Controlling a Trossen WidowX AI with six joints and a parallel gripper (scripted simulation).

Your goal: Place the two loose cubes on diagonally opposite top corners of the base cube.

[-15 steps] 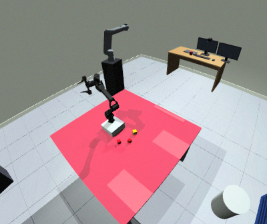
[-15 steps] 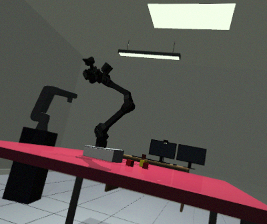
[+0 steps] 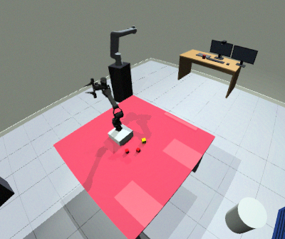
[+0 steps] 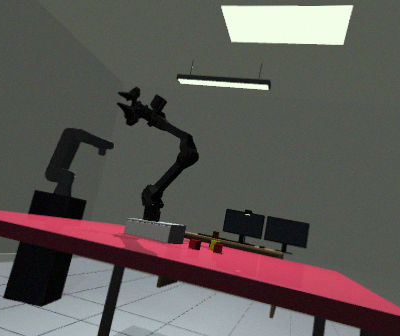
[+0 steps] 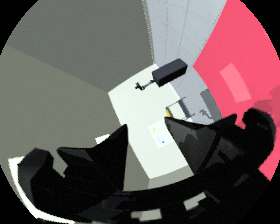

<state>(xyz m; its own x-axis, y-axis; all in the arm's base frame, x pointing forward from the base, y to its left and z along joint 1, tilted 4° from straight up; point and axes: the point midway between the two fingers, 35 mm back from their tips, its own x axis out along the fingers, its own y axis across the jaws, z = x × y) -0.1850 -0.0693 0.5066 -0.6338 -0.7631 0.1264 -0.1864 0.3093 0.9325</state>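
Right now my gripper tip is 55 cm above the red cube, 46 cm short of it and 6 cm to the left of it. Also, from my gripper tip: yellow cube (54 cm below, 54 cm ahead, 14 cm to the left).
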